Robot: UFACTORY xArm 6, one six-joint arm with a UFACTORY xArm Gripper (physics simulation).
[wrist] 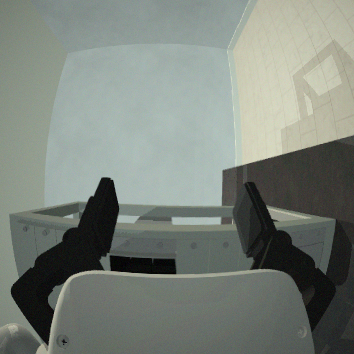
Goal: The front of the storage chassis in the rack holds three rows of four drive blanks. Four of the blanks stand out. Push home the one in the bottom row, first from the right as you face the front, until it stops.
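Places are measured from the arm's base along level axes (x ahead, y left, z up), in metres.
Pixels of known places: gripper, fingertip midpoint: (177, 195).
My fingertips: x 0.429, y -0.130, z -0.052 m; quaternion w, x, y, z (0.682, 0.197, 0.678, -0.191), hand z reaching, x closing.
Observation:
Ahead of a thing's pixels: the offset from my fingertips to its top centre. "*": to the spot under its first point. Level surfaces: height alone.
The rack {0.202 m ahead, 0.340 m left, 0.281 m up} (175, 228) stretches across the lower part of the wrist view, with its open top frame and grey front panels. A black part {* 0.059 m ahead, 0.097 m left, 0.032 m up} (143, 265), apparently of the storage chassis, shows below the panels left of centre, just above the gripper's pale housing. Its rows cannot be made out. The bottom-row blank, first from the right, does not show; the lower front is hidden behind the housing. My gripper (177, 195) is open, with nothing between its fingers. The fingers stand wide apart in front of the rack's top and upper panels in this view.
A dark surface {0.311 m down} (295, 170) lies beyond the rack and to its right. A pale tiled floor (265, 100) with a frame-shaped shadow is at the upper right. Plain walls stand at the back and left. A rounded pale part shows at the lower left corner.

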